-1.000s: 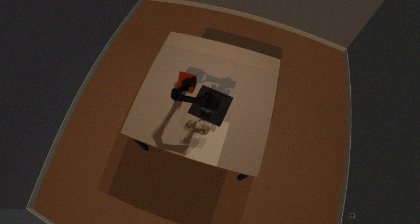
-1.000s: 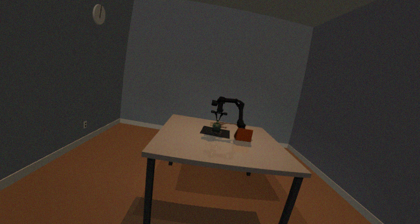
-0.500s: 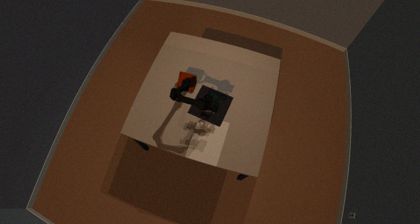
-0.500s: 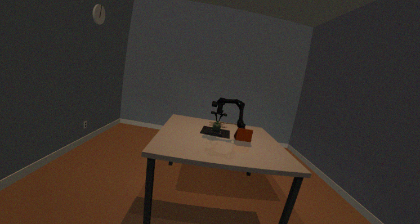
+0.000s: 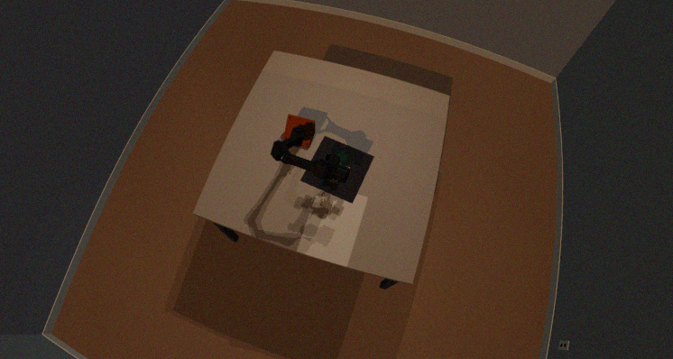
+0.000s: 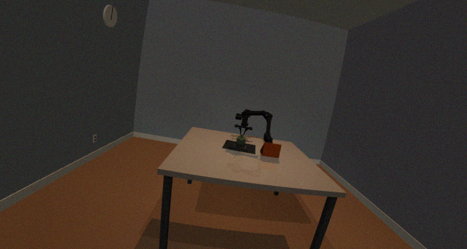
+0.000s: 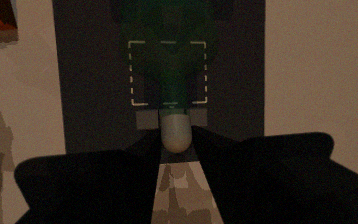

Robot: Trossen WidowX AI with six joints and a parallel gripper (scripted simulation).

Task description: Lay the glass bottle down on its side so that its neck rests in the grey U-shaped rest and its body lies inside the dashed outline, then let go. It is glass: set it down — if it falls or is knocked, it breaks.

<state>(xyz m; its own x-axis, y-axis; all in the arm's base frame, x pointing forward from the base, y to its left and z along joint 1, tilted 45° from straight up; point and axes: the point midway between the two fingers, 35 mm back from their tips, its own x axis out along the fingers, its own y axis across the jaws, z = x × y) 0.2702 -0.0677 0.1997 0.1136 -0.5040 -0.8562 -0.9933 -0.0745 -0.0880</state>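
My gripper tip is now 5 cm to the right of the green glass bottle and 2 cm above it. Also, from my gripper tip: dark mat (10 cm below, 9 cm to the left).
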